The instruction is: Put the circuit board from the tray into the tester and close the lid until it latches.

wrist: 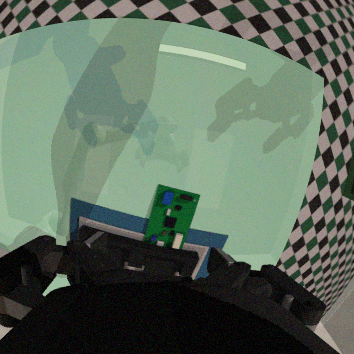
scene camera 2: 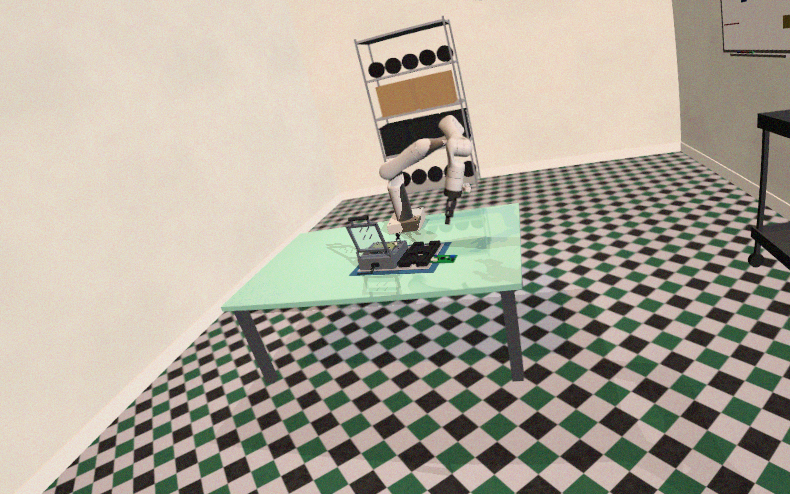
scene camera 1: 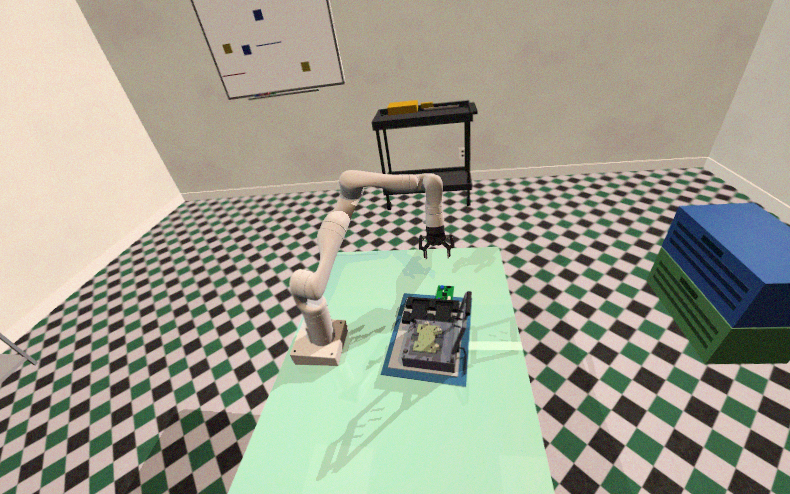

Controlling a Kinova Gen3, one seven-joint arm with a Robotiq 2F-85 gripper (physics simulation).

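Where they show: gripper, fingertip midpoint: point(wrist: 157, 252) point(scene camera 2: 448, 220) point(scene camera 1: 437, 258); arm's base, origin of the base link: point(scene camera 2: 405, 217) point(scene camera 1: 323, 336).
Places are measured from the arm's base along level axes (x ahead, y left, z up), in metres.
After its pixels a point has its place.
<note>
The green circuit board point(scene camera 1: 445, 292) @(x 0.501, y 0.226, z -0.056 m) point(scene camera 2: 446, 258) @(x 0.500, y 0.229, z -0.053 m) point(wrist: 172, 217) @(x 0.500, y 0.220, z -0.051 m) lies at the far edge of the black tray point(scene camera 1: 407, 315) @(x 0.328, y 0.091, z -0.030 m) point(scene camera 2: 421, 253) @(x 0.407, y 0.111, z -0.051 m), sticking out past the blue mat's edge; in the wrist view its near end reaches the tray. The grey tester point(scene camera 1: 428, 362) @(x 0.393, y -0.148, z -0.010 m) point(scene camera 2: 375, 260) @(x 0.500, y -0.083, z -0.008 m) stands on the mat beside the tray, with a yellowish plate on its bed. Its framed lid point(scene camera 1: 466, 304) @(x 0.530, y -0.106, z 0.216 m) point(scene camera 2: 349, 233) @(x 0.511, y -0.160, z 0.143 m) stands raised. My gripper point(scene camera 1: 436, 253) @(x 0.478, y 0.270, z 0.108 m) point(scene camera 2: 447, 221) @(x 0.478, y 0.270, z 0.108 m) is open and empty, pointing down, well above the table and beyond the board in scene camera 1.
The blue mat point(scene camera 1: 393, 375) @(x 0.265, y -0.157, z -0.056 m) point(scene camera 2: 442, 249) @(x 0.390, y 0.207, z -0.055 m) point(wrist: 85, 209) @(x 0.344, y 0.227, z -0.056 m) lies under tester and tray on the green table point(scene camera 1: 466, 442) @(x 0.479, y -0.396, z -0.058 m) point(scene camera 2: 279, 279) @(x 0.425, y -0.615, z -0.058 m). The raised lid stands up beside the tester's bed. The arm's base point(scene camera 1: 317, 353) @(x -0.011, y -0.076, z -0.002 m) is left of the mat. A black cart point(scene camera 1: 422, 121) stands beyond the table.
</note>
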